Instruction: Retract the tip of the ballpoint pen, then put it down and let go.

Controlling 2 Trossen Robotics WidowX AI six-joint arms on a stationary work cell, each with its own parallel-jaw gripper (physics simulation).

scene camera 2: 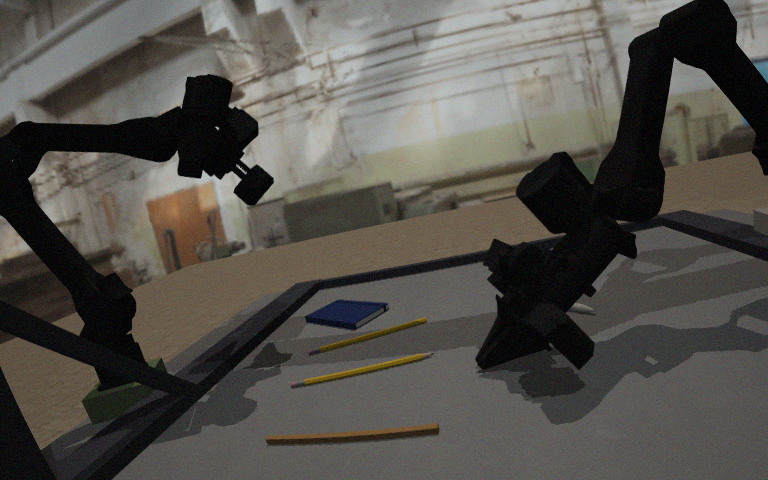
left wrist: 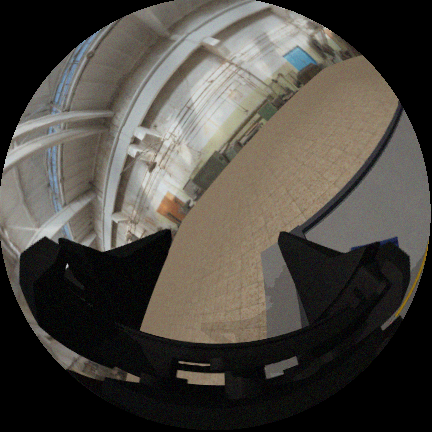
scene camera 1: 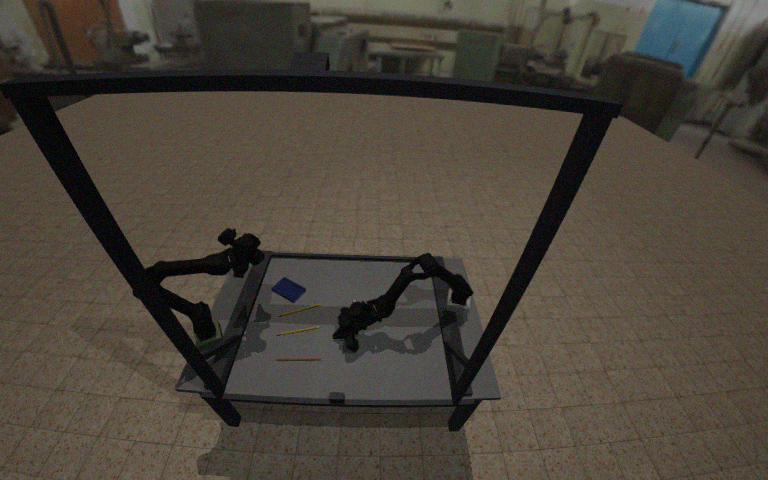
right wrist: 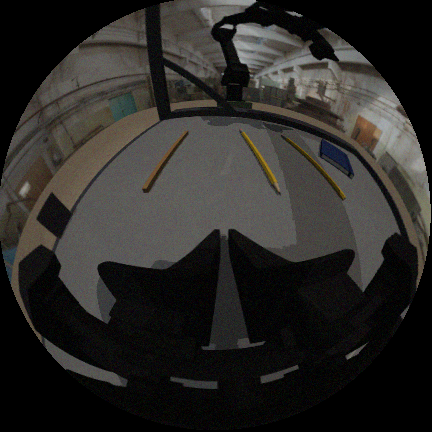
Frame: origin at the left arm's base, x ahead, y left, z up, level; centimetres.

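Seen in the pictures: left gripper, fingertip midpoint: (scene camera 2: 238, 166) (left wrist: 226, 236); right gripper, fingertip midpoint: (scene camera 2: 479, 364) (scene camera 1: 333, 337) (right wrist: 223, 234); left arm's base, link origin: (scene camera 1: 206, 332) (right wrist: 233, 99); right arm's base, link origin: (scene camera 1: 459, 298).
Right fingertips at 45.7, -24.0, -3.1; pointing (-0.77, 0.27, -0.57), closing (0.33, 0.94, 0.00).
Pixels of each thing's middle, then the offset from my right fingertips to it, as dx, dy, dz.
- white pen, body centre: (scene camera 2: 552, 302) +17.5, +6.9, -0.4
- orange stick, body centre: (scene camera 2: 347, 436) (right wrist: 170, 151) (scene camera 1: 298, 359) -16.1, -2.2, -0.6
- blue book, body centre: (scene camera 2: 345, 313) (right wrist: 335, 154) (scene camera 1: 288, 289) -7.6, +33.7, -0.3
A white pen (scene camera 2: 582, 308) lies on the grey table; its tapered end shows beyond my right gripper in scene camera 2, and the rest is hidden behind the gripper. Whether its tip is out cannot be seen. My right gripper (scene camera 1: 336, 335) (scene camera 2: 481, 362) (right wrist: 223, 234) is shut, its fingertips low over the table and almost together, with a thin gap and no pen visible between them. The pen lies back under the gripper's body, apart from the fingertips. My left gripper (scene camera 1: 243, 249) (left wrist: 226, 236) is open and empty, raised beyond the table's left edge.
Two yellow pencils (scene camera 1: 299, 310) (scene camera 1: 297, 330) (scene camera 2: 368, 336) (scene camera 2: 362, 370) (right wrist: 260, 162) (right wrist: 314, 166) and an orange stick (scene camera 1: 297, 359) (scene camera 2: 352, 434) (right wrist: 165, 161) lie left of the right gripper in the scene views. A blue book (scene camera 1: 288, 289) (scene camera 2: 346, 314) (right wrist: 336, 157) lies near the back left. Dark frame posts stand at the table's sides.
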